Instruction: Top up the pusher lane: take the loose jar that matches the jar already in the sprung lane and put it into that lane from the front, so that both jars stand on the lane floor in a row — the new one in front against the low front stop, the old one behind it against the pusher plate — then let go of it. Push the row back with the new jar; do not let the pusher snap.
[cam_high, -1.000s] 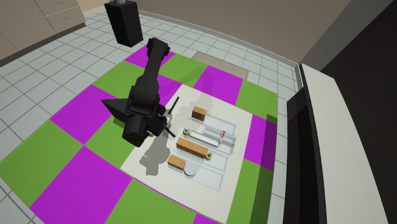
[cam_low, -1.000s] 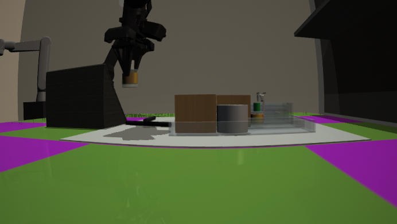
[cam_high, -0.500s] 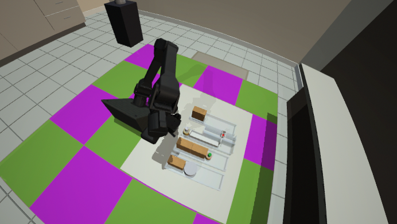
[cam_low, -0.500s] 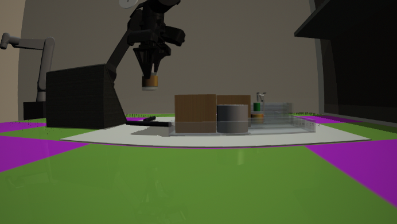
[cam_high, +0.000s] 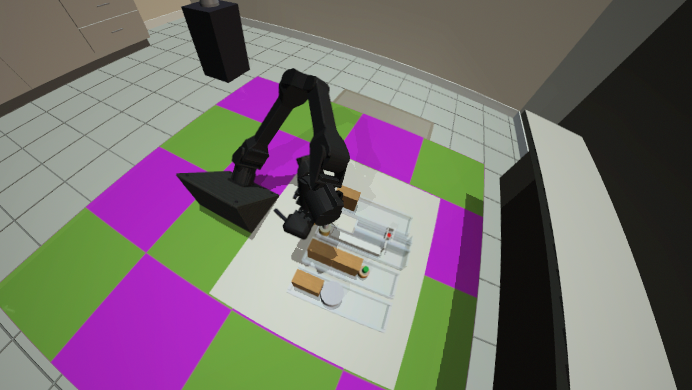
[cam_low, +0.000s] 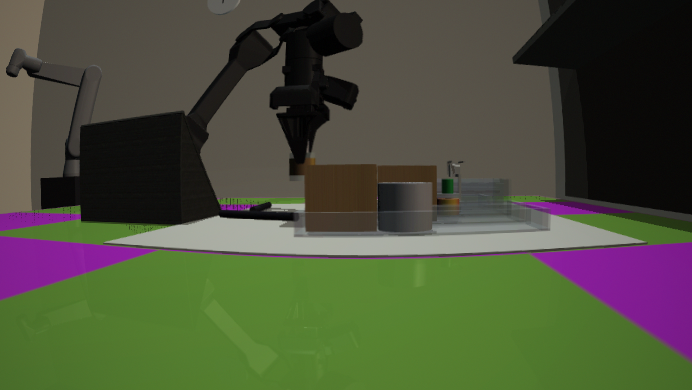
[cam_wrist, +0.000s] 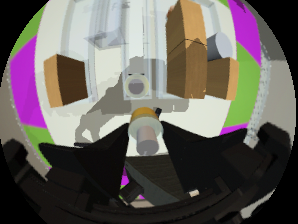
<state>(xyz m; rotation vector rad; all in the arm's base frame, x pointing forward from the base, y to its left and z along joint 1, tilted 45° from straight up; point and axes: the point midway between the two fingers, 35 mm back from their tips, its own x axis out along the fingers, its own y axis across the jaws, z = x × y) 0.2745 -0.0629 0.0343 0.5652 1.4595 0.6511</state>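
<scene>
Right now my gripper tip is 190 mm short of the sprung lane, 40 mm to the right of it and 60 mm above it. The rest, counted from my gripper tip: red mark (230 mm ahead, 60 mm to the left, 10 mm below); grey cylinder (140 mm ahead, 150 mm to the right, 50 mm below).
</scene>
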